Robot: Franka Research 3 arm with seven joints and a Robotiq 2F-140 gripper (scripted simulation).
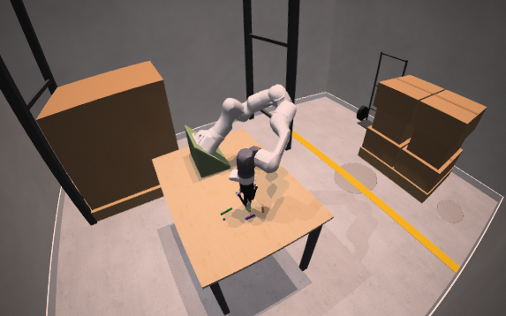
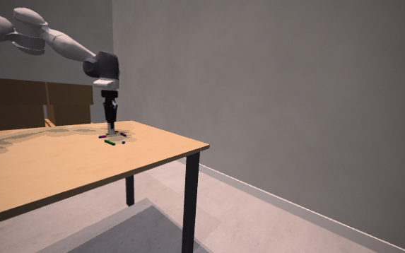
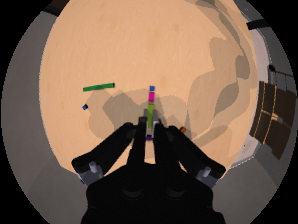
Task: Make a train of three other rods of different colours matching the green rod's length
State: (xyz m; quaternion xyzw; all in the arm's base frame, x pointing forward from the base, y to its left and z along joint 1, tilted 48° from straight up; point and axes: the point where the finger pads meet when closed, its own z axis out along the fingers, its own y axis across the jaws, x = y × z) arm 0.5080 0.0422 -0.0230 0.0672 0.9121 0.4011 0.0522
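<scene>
Now: hand 4 cm past the magenta rod and 4 cm above it. From my hand the other things lie so: orange rod (7 cm to the left, 5 cm ahead, 4 cm below); lime rod (3 cm below); purple rod (5 cm ahead, 4 cm below, 2 cm to the right).
</scene>
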